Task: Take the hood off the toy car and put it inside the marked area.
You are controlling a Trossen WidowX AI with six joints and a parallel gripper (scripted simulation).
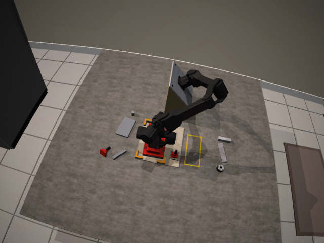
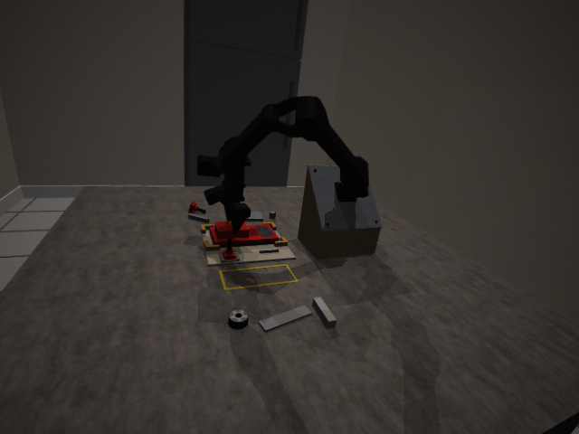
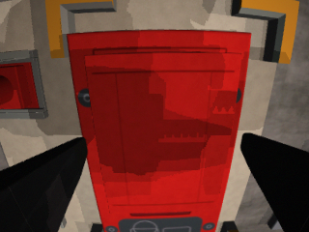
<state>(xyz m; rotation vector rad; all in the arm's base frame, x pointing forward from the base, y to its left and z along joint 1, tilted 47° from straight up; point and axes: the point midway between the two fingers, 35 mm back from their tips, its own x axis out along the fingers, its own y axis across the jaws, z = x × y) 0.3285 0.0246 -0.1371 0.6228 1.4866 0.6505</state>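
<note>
Right now my gripper tip is right at the red hood. The rest, counted from my gripper tip: small wheel 370 mm to the left, 60 mm ahead, 30 mm below.
</note>
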